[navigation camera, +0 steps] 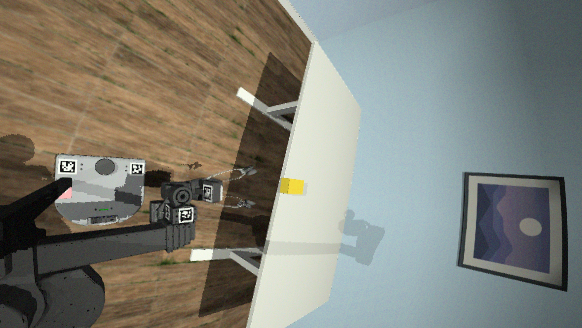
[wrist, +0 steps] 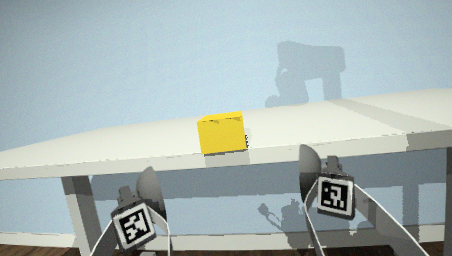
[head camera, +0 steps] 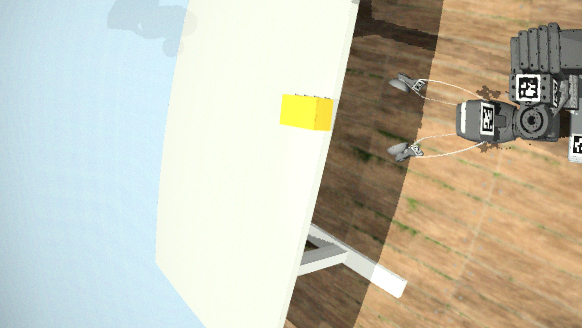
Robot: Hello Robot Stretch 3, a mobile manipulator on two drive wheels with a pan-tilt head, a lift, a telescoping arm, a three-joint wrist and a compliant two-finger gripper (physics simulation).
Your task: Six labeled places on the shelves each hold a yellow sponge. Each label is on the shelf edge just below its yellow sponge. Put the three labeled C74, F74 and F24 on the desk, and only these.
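Where they show: gripper, fingertip midpoint: [navigation camera: 255,187] [head camera: 390,116]; robot's base at its link origin: [navigation camera: 105,166].
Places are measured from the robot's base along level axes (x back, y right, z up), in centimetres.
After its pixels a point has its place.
A yellow sponge [head camera: 300,111] @[x 2.1, y 60.9, z 76.6 cm] [navigation camera: 292,186] @[x 1.9, y 59.1, z 76.6 cm] [wrist: 222,135] rests on the white desk [head camera: 240,200] @[x -20.1, y 86.6, z 72.1 cm] [navigation camera: 325,130] @[x -28.1, y 91.2, z 72.1 cm] [wrist: 310,120], close to its front edge. My gripper [head camera: 404,117] @[x 1.8, y 41.9, z 73.6 cm] [navigation camera: 247,187] @[x 1.8, y 41.9, z 73.6 cm] [wrist: 229,175] @[x 1.8, y 41.9, z 73.6 cm] is open and empty. It is off the desk's front side, over the floor, apart from the sponge and pointing towards it. The shelves and their labels do not show in these views, so which label the sponge belongs to cannot be told.
The desk's white legs [head camera: 377,272] [navigation camera: 252,100] reach out over the wooden floor below its front edge. My base [navigation camera: 100,187] @[x 8.9, y -1.4, z 16.0 cm] and arm [navigation camera: 110,245] @[x 9.7, y 1.2, z 83.9 cm] show on the left of the navigation view. A framed picture [navigation camera: 515,227] @[x 18.2, y 134.4, z 168.1 cm] hangs on the blue wall behind the desk.
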